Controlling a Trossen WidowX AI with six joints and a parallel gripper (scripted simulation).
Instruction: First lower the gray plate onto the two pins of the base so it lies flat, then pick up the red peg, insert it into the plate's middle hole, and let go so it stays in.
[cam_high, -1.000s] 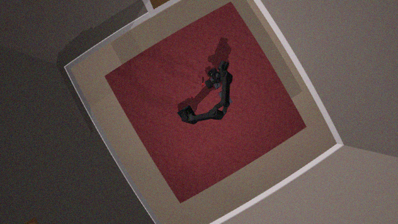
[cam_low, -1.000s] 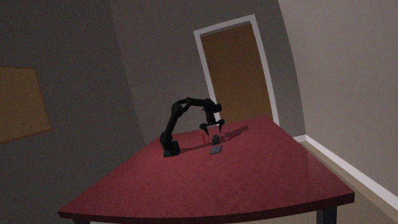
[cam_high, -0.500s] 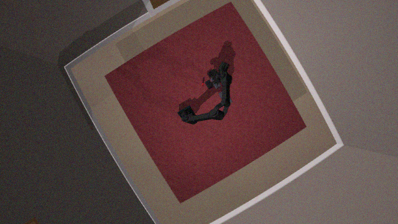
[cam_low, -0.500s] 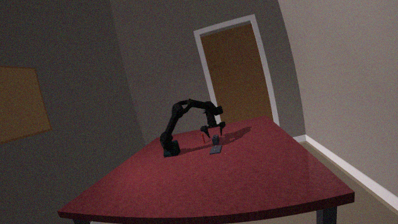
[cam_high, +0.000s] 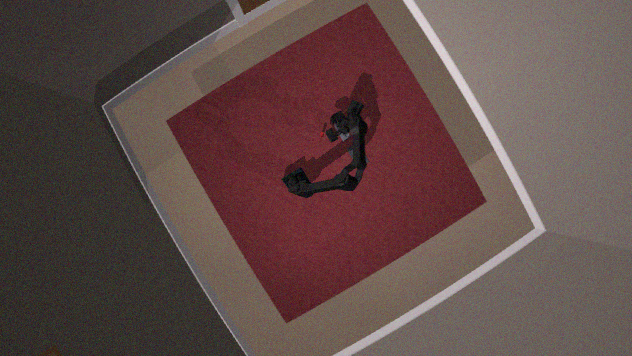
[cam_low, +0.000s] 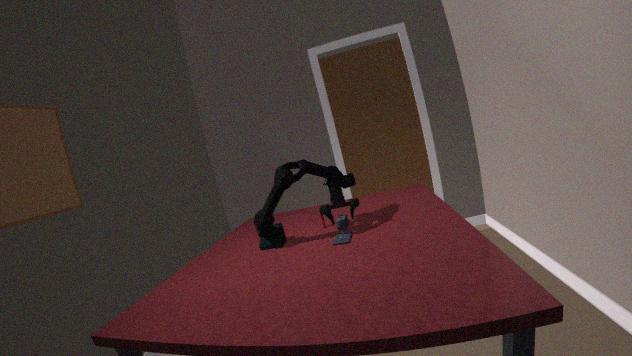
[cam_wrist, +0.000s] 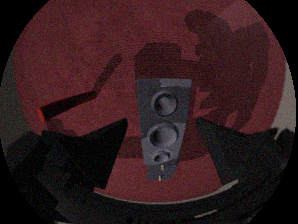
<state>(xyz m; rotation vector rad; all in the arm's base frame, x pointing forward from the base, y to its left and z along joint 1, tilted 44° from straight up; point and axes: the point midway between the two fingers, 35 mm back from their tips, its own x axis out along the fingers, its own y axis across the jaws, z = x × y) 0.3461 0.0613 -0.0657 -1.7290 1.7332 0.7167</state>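
My gripper tip is 2 cm below the gray plate. From my gripper tip the other things lie so: red peg (11 cm behind, 4 cm to the left, 2 cm above); then base (1 cm ahead, 15 cm to the right, 1 cm below).
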